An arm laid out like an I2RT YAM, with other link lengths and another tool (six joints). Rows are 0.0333 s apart.
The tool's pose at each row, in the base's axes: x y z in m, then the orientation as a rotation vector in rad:
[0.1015, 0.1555, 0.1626, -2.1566, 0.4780, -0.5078]
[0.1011, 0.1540, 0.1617, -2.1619, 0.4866, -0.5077]
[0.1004, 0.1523, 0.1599, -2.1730, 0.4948, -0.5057]
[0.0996, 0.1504, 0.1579, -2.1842, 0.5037, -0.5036]
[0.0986, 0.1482, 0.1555, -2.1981, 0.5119, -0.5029]
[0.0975, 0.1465, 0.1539, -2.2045, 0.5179, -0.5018]
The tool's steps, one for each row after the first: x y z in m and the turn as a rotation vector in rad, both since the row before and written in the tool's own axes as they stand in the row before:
[0.0002, 0.0016, -0.0007, -0.0075, 0.0029, 0.0041]
[-0.0001, 0.0025, -0.0004, -0.0129, 0.0013, 0.0028]
[-0.0001, 0.0028, -0.0005, -0.0132, 0.0015, 0.0033]
[-0.0002, 0.0034, -0.0005, -0.0155, 0.0022, 0.0015]
[-0.0003, 0.0025, -0.0007, -0.0078, 0.0012, 0.0024]

